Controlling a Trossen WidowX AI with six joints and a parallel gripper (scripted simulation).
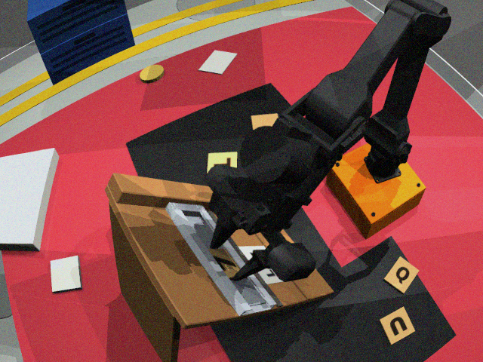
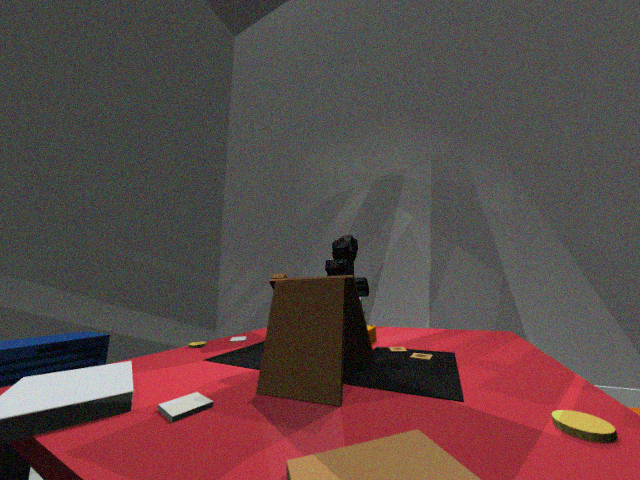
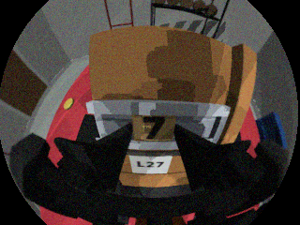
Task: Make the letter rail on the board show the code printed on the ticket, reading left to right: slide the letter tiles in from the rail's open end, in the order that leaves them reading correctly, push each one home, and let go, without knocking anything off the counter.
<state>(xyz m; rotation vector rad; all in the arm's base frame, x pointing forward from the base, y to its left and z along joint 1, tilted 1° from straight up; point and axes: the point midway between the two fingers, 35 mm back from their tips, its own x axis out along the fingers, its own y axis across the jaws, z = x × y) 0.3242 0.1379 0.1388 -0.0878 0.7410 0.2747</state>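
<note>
Right now my gripper tip is 60 mm past the white ticket, 20 mm to the left of it and 70 mm above it. Also, from my gripper tip: small white block (330 mm ahead, 140 mm to the right, 170 mm below); 7 tile (right at my gripper tip); black mat (150 mm behind, 110 mm to the right, 170 mm below).
</note>
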